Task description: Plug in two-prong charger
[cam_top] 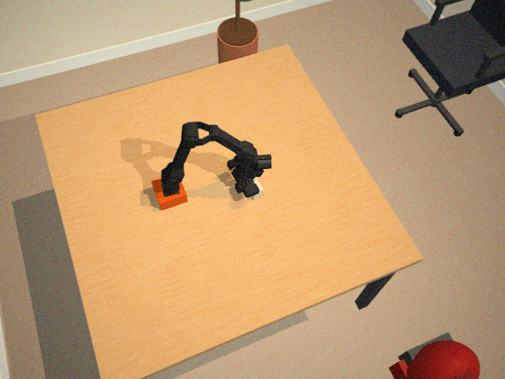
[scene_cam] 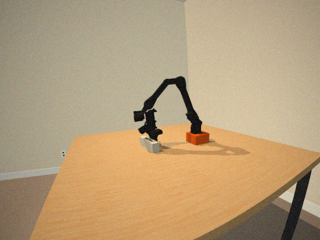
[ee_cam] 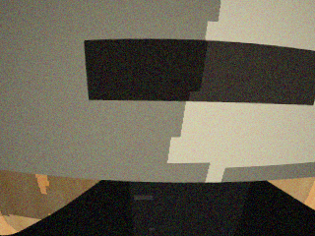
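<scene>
My gripper tip is now 2 cm short of the dark two-prong charger and 1 cm below it.
</scene>
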